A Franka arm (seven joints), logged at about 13 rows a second.
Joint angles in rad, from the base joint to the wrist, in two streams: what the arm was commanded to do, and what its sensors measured. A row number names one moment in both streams.
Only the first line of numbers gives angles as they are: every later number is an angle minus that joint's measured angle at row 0.
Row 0, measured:
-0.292, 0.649, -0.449, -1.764, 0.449, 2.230, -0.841
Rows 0 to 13, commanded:
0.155, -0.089, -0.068, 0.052, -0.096, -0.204, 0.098
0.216, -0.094, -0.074, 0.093, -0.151, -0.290, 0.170
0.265, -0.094, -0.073, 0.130, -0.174, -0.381, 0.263
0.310, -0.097, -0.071, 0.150, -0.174, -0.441, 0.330
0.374, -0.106, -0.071, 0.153, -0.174, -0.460, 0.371
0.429, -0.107, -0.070, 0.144, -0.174, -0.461, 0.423
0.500, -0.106, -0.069, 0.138, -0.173, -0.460, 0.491
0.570, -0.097, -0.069, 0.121, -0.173, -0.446, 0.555
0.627, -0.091, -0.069, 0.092, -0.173, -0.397, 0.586
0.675, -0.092, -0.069, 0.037, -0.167, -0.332, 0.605
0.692, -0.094, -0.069, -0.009, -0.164, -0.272, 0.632
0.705, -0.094, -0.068, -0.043, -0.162, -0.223, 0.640
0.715, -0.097, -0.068, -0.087, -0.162, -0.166, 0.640
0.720, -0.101, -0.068, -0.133, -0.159, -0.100, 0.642
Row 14, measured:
0.711, -0.068, -0.050, -0.039, -0.153, -0.191, 0.630
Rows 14 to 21, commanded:
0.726, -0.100, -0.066, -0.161, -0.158, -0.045, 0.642
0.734, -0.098, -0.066, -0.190, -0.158, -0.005, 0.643
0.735, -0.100, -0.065, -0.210, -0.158, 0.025, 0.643
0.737, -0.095, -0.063, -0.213, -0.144, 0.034, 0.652
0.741, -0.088, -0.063, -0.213, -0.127, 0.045, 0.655
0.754, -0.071, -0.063, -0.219, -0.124, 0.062, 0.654
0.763, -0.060, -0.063, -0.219, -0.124, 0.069, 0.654
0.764, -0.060, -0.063, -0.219, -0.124, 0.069, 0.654
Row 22, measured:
0.738, -0.062, -0.051, -0.206, -0.140, 0.048, 0.633
